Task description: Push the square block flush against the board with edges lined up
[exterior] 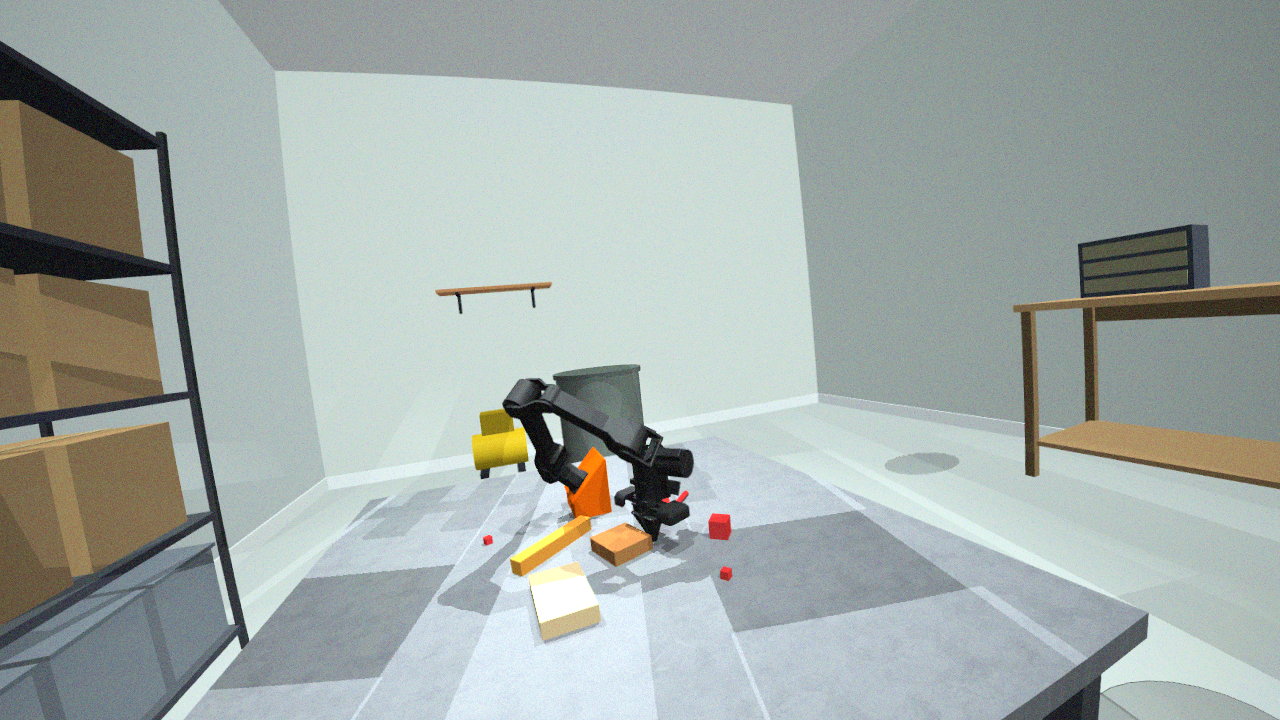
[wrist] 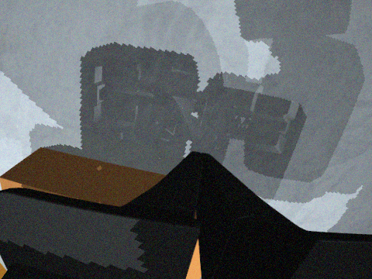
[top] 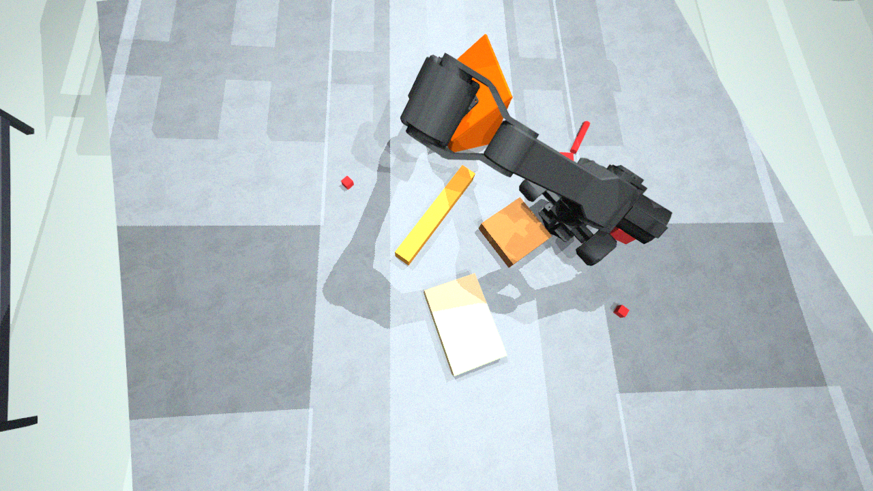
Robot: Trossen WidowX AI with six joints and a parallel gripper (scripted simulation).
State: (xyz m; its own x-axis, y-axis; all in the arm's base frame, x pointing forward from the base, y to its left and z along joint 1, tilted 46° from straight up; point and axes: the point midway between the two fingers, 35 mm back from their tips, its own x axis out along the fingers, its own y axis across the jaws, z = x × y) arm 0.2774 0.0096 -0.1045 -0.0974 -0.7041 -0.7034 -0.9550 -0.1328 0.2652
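Right now the square block is 2 cm behind my gripper tip, 7 cm to the right of it and 1 cm above it. Round my gripper tip: long yellow board: 11 cm behind, 20 cm to the right, 1 cm above; red stick: 16 cm behind, 16 cm to the left; cream slab: 10 cm ahead, 23 cm to the right, 1 cm above.
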